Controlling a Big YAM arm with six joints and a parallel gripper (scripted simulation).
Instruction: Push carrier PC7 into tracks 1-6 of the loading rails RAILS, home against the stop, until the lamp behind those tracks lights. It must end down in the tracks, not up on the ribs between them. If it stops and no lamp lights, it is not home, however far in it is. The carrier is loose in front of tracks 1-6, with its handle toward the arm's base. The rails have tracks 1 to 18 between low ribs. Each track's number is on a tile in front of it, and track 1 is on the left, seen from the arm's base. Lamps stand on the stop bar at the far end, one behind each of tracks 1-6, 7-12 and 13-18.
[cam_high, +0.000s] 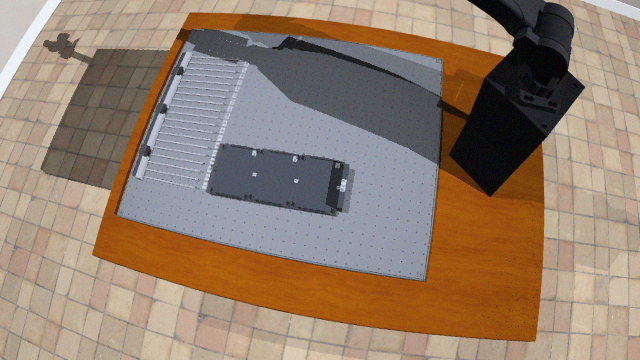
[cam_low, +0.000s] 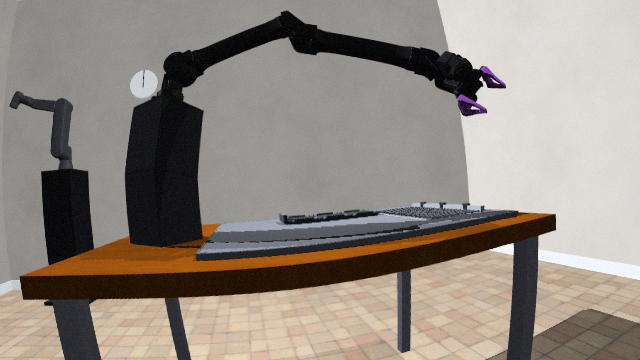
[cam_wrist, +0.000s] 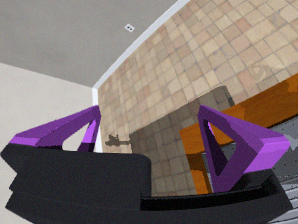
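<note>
My hand is 490 mm to the right of the carrier PC7, 340 mm past it and 280 mm above it.
</note>
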